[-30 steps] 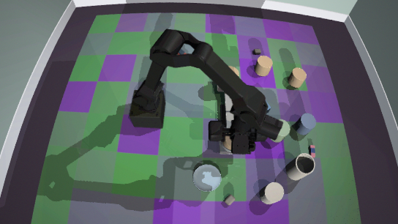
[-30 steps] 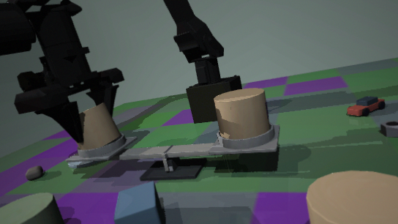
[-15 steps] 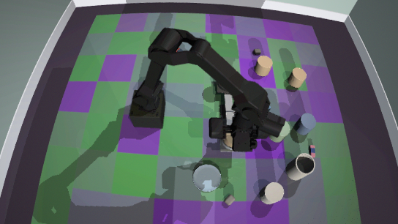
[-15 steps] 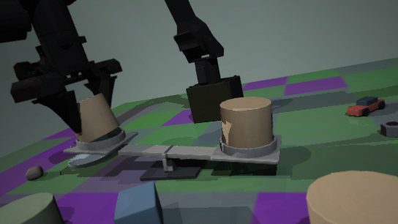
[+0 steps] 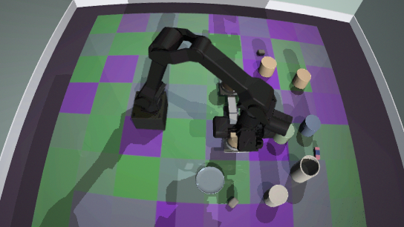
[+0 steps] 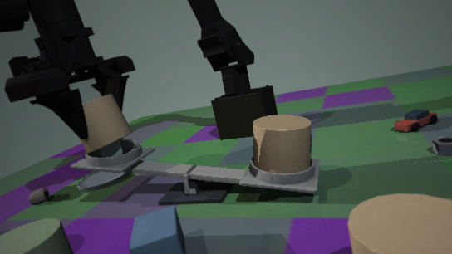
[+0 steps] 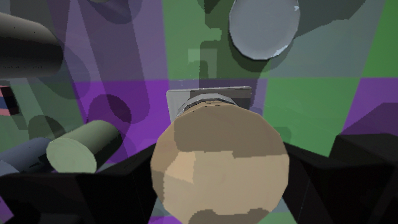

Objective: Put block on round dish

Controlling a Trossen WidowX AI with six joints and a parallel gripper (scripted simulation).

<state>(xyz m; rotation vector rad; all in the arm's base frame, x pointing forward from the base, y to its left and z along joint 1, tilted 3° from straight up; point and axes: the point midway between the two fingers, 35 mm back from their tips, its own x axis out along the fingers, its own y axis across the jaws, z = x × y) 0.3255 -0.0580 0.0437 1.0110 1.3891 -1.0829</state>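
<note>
Now: gripper tip 3 cm above the grey-green block and 1 cm to the right of it. Round my gripper tip: green cylinder (19 cm ahead, 8 cm to the left, 8 cm below); then balance (13 cm to the left, 8 cm below, 3 cm behind); then pale blue round dish (13 cm to the right, 11 cm below, 6 cm behind).
</note>
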